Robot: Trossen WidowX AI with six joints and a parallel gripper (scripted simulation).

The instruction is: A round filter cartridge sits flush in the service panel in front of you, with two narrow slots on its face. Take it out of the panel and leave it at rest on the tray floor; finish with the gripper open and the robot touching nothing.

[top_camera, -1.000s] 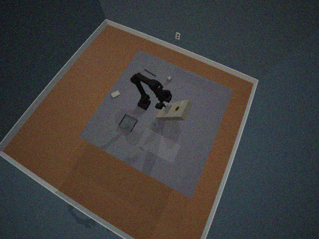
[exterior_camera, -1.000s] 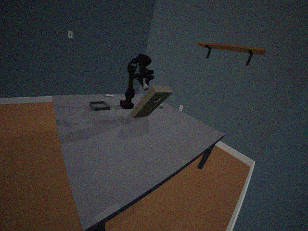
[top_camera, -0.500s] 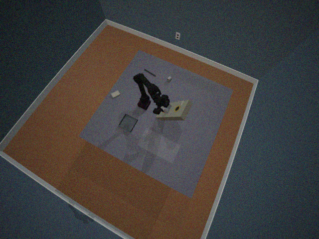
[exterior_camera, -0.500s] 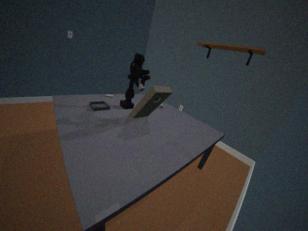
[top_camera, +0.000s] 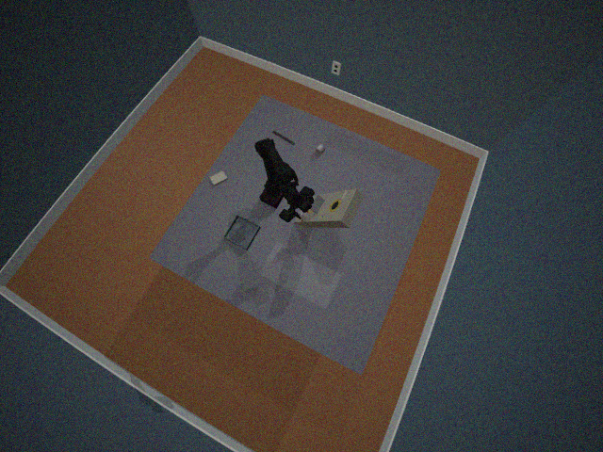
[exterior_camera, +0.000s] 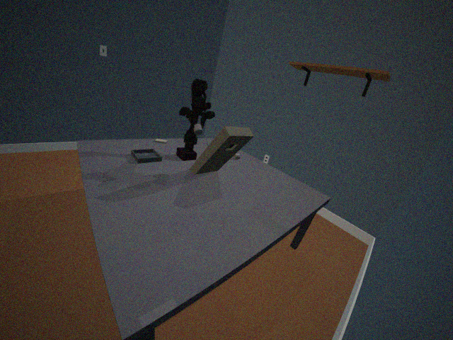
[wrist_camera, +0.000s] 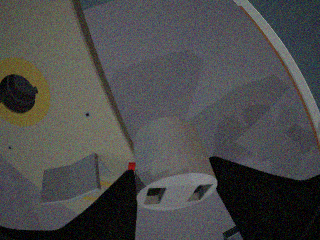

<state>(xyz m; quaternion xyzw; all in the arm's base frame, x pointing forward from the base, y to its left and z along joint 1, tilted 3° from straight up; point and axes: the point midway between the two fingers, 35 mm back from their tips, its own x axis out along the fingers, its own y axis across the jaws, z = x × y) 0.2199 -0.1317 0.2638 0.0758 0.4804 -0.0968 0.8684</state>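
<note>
The dark square tray is 310 mm behind my gripper tip, 150 mm to the right of it and 270 mm below it. Round my gripper tip: cream service panel 80 mm ahead, 120 mm to the left, 100 mm below; then small cream block 610 mm behind, 90 mm to the left, 270 mm below; then white round filter cartridge right at my gripper tip.
</note>
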